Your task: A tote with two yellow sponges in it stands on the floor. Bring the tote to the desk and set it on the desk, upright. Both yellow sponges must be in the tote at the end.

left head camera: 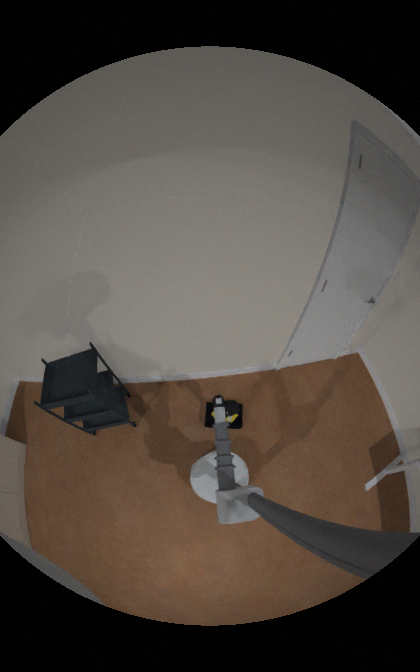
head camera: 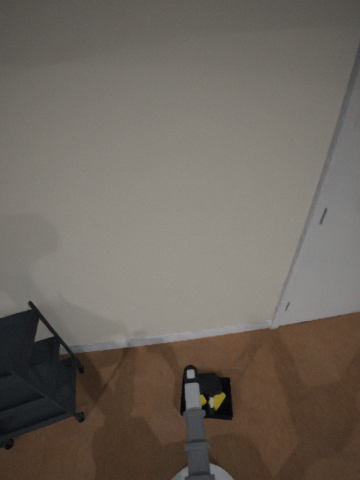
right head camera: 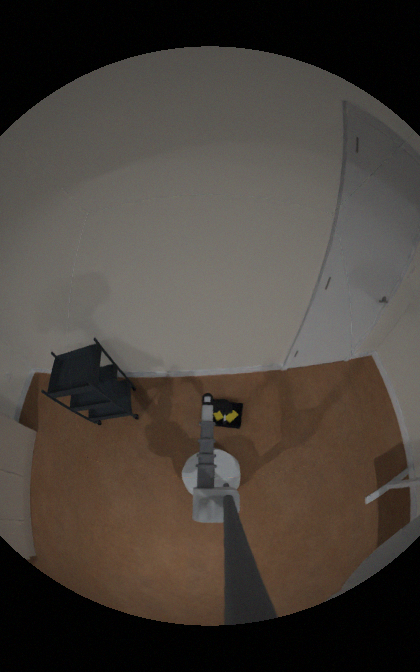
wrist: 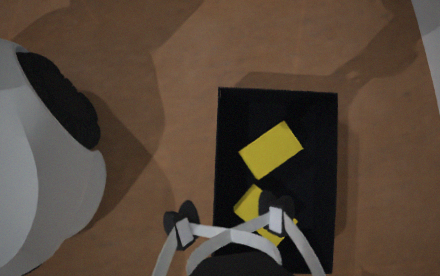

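Observation:
The black tote stands upright on the floor. Two yellow sponges lie in it: one sponge shows fully in the wrist view, and the other sponge is partly hidden by a fingertip and the gripper's links. My gripper is partly open, its fingertips apart. In the wrist view one fingertip is over the tote and the other is outside, with the tote's side nearest my base between them. Their height over the rim is unclear. I cannot make out the desk.
A dark shelf cart stands left of the tote near the wall. My round base is close to the tote. A door is at the right. A light bar shows at the far right.

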